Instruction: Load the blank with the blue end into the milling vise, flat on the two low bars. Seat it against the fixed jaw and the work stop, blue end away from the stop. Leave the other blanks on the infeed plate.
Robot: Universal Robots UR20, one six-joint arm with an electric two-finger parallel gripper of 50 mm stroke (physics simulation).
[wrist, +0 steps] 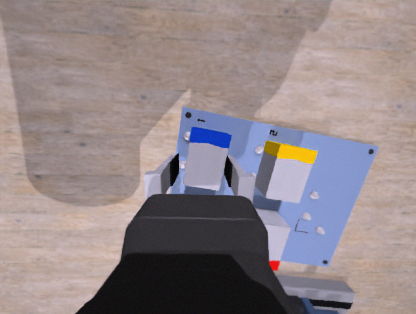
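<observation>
The blank with the blue end point(205, 162) is a light grey block on the blue infeed plate point(345, 175), near the corner marked 1. Its blue end points to the top of the view. My gripper point(201, 163) is open. Its two dark pads stand one on each side of the blue-ended blank, with a narrow gap at each side. From this view I cannot tell how far down the fingertips reach beside it. Part of a grey and black metal part point(320, 290), which may belong to the vise, shows at the lower right. The low bars and the work stop cannot be made out.
A blank with a yellow end point(287, 172) stands on the plate to the right of my right finger. A blank with a red end point(276, 237) is partly hidden behind the gripper body. Small pale pins point(314, 195) stick up from the plate. A wooden table surface point(75, 240) surrounds the plate.
</observation>
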